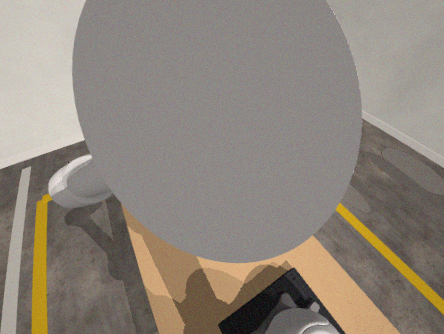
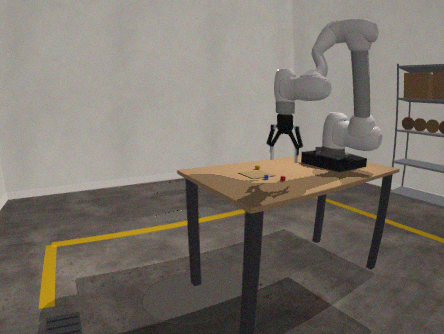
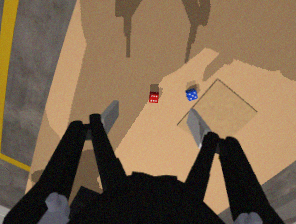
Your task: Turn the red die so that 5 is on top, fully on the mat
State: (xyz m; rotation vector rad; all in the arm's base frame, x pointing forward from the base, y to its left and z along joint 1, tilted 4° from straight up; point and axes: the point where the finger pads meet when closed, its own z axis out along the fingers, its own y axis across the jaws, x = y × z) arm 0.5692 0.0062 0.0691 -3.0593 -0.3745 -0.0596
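My gripper is now 10 cm above the red die. Also, from my hand: tan mat: 17 cm to the right, 11 cm below; yellow die: 25 cm to the right, 10 cm below, 10 cm behind; blue die: 10 cm below, 8 cm to the right, 4 cm ahead.
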